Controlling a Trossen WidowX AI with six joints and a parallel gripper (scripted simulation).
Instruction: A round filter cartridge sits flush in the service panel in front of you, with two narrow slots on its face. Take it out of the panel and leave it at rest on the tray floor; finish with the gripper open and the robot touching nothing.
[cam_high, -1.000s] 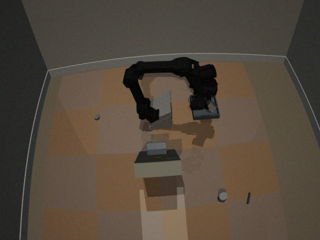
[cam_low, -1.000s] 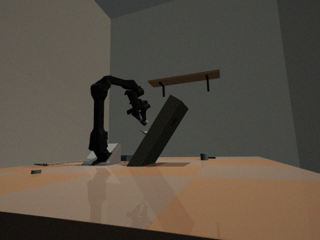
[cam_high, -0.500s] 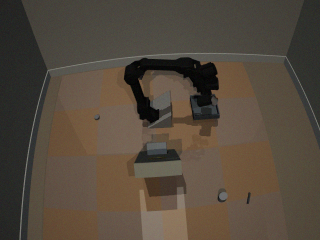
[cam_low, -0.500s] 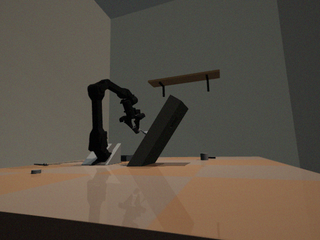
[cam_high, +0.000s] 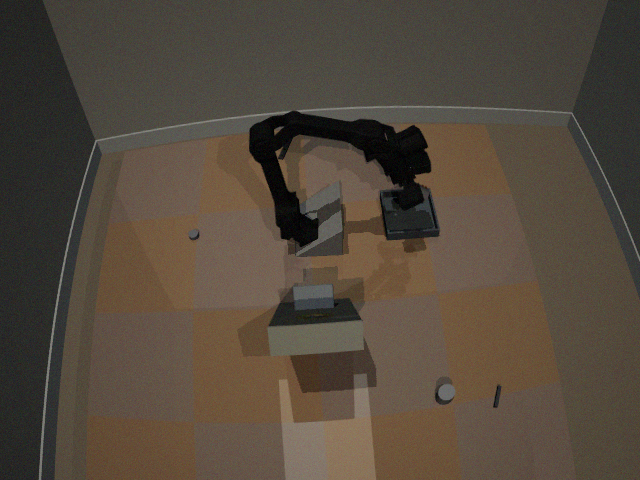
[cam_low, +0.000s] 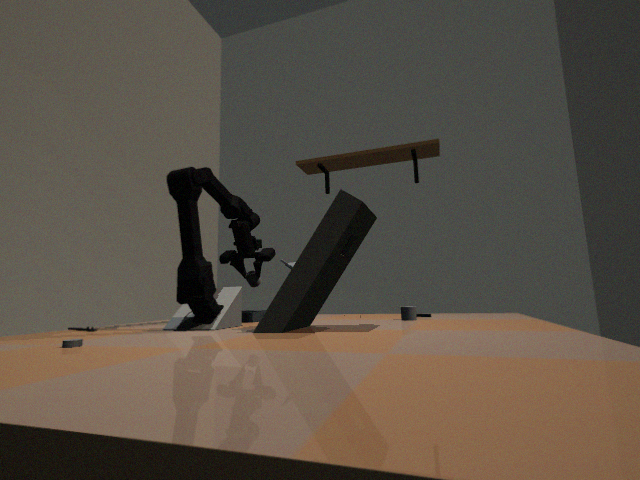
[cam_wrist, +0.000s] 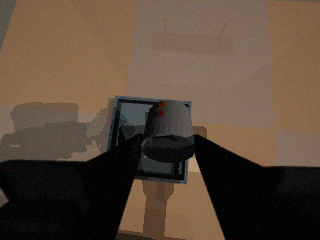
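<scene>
My gripper tip is now 14 cm above the dark tray and 3 cm past it. Round my gripper tip: service panel: 36 cm ahead, 26 cm to the right; round filter cartridge: right at my gripper tip.
</scene>
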